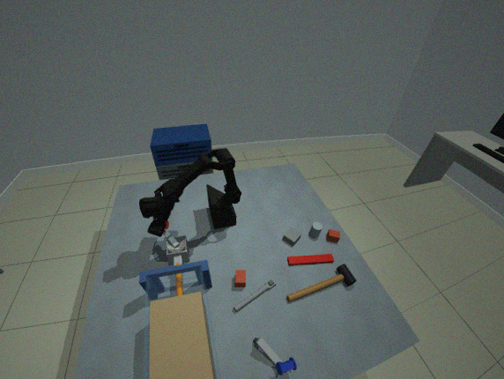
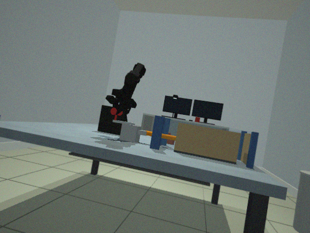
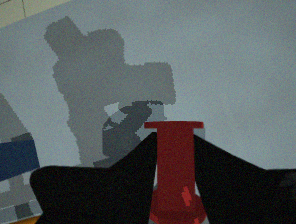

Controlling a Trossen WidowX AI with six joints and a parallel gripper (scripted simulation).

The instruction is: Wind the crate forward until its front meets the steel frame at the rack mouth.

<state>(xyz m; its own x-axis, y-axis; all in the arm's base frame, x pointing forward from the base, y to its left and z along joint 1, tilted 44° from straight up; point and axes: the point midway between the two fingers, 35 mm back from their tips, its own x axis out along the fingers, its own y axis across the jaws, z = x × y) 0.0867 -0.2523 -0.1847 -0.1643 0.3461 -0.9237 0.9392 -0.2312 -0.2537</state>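
My gripper tip is 4 cm short of the red-knobbed winch handle, 4 cm to the right of it and 3 cm above it. From my gripper tip the other things lie so: grey winch (8 cm ahead, 6 cm to the left, 10 cm below); clear-panelled cubby (50 cm ahead, 6 cm to the left, 2 cm below); red knob (1 cm ahead, 2 cm to the left).
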